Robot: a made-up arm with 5 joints. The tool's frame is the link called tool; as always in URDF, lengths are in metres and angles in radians. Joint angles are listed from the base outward.
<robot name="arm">
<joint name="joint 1" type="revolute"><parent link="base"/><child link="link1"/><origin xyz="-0.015 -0.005 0.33" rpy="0 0 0"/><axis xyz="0 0 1"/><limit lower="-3.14" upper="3.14"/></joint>
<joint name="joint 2" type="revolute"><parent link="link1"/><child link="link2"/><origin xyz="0.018 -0.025 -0.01" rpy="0 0 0"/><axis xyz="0 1 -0.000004"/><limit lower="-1.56" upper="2.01"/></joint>
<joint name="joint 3" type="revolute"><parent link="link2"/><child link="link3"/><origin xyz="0.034 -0.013 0.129" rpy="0 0 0"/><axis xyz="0 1 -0.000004"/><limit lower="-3.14" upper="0.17"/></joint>
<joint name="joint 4" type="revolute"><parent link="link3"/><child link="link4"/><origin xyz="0.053 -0.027 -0.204" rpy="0 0 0"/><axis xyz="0 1 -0.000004"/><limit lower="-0.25" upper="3.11"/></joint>
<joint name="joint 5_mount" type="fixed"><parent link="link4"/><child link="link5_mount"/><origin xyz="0.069 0.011 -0.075" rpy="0 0 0"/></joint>
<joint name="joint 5" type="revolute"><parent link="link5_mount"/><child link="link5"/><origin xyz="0.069 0.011 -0.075" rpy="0 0 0"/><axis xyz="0 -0.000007 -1"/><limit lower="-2.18" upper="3.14"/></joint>
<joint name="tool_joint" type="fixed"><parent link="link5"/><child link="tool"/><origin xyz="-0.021 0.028 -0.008" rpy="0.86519 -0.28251 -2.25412"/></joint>
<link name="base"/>
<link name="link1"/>
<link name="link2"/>
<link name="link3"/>
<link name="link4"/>
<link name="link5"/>
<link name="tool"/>
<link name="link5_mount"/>
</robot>
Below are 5 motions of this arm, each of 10 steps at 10 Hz.
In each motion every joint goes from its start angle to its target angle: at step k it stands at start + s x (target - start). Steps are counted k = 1, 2, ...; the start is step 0. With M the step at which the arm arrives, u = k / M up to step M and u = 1 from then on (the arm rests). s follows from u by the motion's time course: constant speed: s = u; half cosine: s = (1 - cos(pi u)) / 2; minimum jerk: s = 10 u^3 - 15 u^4 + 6 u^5.
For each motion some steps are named. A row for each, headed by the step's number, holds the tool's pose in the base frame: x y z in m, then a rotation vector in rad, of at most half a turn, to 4 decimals.
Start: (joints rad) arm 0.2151 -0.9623 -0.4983 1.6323 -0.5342
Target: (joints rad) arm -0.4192 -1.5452 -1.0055 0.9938 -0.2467
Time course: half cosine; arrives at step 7
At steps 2, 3, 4, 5, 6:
2: 0.2349 -0.0090 0.3438 0.5411 -1.0101 -1.4227
3: 0.2427 -0.0392 0.4258 0.7508 -1.3417 -1.5366
4: 0.2152 -0.0696 0.5217 0.9816 -1.7368 -1.5911
5: 0.1589 -0.0823 0.6025 1.1904 -2.1106 -1.5487
6: 0.1061 -0.0775 0.6501 1.3351 -2.3720 -1.4529

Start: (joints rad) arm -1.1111 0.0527 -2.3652 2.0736 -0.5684
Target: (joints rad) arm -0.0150 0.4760 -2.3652 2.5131 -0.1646
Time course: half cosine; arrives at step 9
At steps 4, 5, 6, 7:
4: 0.2165 -0.2162 0.4227 -0.0507 -1.0026 -2.1990
5: 0.2482 -0.1642 0.3952 -0.1017 -0.8341 -2.0885
6: 0.2655 -0.1108 0.3714 -0.1751 -0.7064 -1.9607
7: 0.2705 -0.0664 0.3536 -0.2484 -0.6259 -1.8419

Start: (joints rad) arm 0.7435 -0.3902 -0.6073 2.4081 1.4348
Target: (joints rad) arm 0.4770 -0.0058 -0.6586 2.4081 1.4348
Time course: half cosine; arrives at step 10
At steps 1, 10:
1: 0.0490 0.0282 0.1997 -1.5009 -1.7265 -1.1987
10: 0.0246 -0.0052 0.1880 -1.9460 -1.5323 -0.9227

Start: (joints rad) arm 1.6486 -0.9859 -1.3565 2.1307 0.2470
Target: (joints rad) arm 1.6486 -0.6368 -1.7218 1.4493 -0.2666
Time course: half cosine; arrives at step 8
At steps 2, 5, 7, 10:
2: -0.0194 0.2035 0.4919 0.9911 -0.4669 -0.7081
5: -0.0172 0.2472 0.5709 1.4287 -0.2960 -0.5335
7: -0.0147 0.2617 0.6104 1.6492 -0.2438 -0.4319
10: -0.0143 0.2633 0.6159 1.6803 -0.2384 -0.4170

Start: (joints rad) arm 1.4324 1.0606 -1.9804 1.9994 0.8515
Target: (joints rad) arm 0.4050 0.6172 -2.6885 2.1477 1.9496
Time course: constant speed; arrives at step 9
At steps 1, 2, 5, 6, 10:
1: 0.0703 0.2860 0.0911 -0.5010 -1.4177 -1.0359
2: 0.1151 0.3017 0.1170 -0.5284 -1.4554 -1.2877
5: 0.2617 0.2882 0.2160 -0.6831 -1.5210 -2.0689
6: 0.3065 0.2625 0.2546 -0.7575 -1.5181 -2.3366
10: 0.3964 0.1346 0.3793 0.7769 1.0277 2.3576

